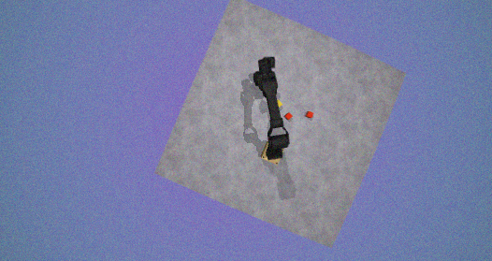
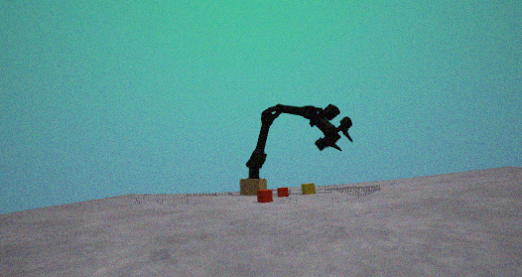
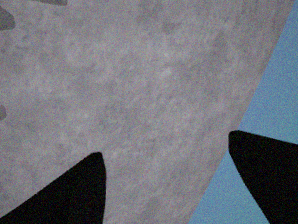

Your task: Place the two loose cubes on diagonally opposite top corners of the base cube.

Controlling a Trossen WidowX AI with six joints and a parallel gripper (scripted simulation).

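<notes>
Right now the yellow base cube is 15 cm below my gripper tip, 14 cm to the right of it and 12 cm behind it. From my gripper tip the other things lie so: red cube: 23 cm to the right, 16 cm behind, 15 cm below.
</notes>
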